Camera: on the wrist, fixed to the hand. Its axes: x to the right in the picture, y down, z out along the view.
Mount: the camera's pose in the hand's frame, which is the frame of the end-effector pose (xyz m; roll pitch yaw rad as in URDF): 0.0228 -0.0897 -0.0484 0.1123 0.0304 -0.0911
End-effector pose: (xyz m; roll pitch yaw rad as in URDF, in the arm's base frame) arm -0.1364 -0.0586 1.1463 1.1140 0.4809 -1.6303
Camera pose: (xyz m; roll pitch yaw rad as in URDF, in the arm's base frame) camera -0.1309 -0.0320 1.0455 1.2200 0.5760 -1.6456
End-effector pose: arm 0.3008 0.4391 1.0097 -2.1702 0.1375 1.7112
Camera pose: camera 0.2852 0.4737 1.1070 -2.0541 0.0451 1.7374
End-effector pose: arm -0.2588 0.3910 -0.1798 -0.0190 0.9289 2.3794
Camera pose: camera -0.1791 0.4401 -0.2260 -0.0333 0.9518 2.2211
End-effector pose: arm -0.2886 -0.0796 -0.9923 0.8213 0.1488 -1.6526
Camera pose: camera -0.3148 -0.0854 -1.0932 0.9272 0.2361 -1.6934
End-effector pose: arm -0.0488 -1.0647 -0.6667 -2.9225 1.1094 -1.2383
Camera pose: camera 0.0468 -1.1056 -0.6574 -2.6613 1.0538 -1.0713
